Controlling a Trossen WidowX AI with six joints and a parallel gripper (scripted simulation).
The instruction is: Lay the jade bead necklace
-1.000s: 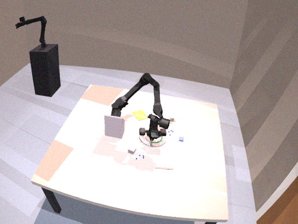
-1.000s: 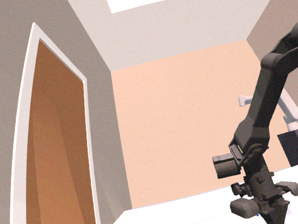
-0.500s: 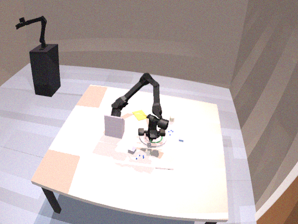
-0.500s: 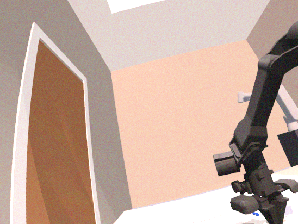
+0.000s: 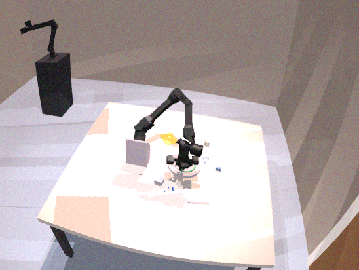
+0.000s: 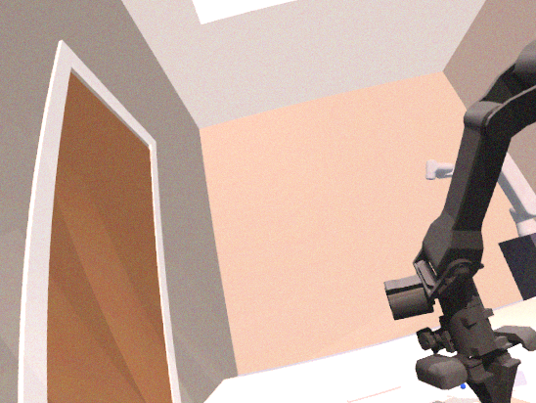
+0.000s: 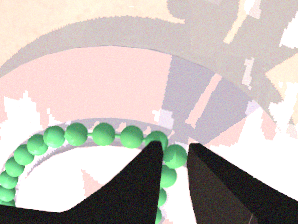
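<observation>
Now: gripper tip 1 cm short of the round white bead board, 6 cm to the right of it and 1 cm above it. The rest, counted from my gripper tip: thin rod: 13 cm ahead, 22 cm to the right, 1 cm below; then blue block: 22 cm ahead, 9 cm to the left, 1 cm below; then cream block: 13 cm ahead, 31 cm to the left.
</observation>
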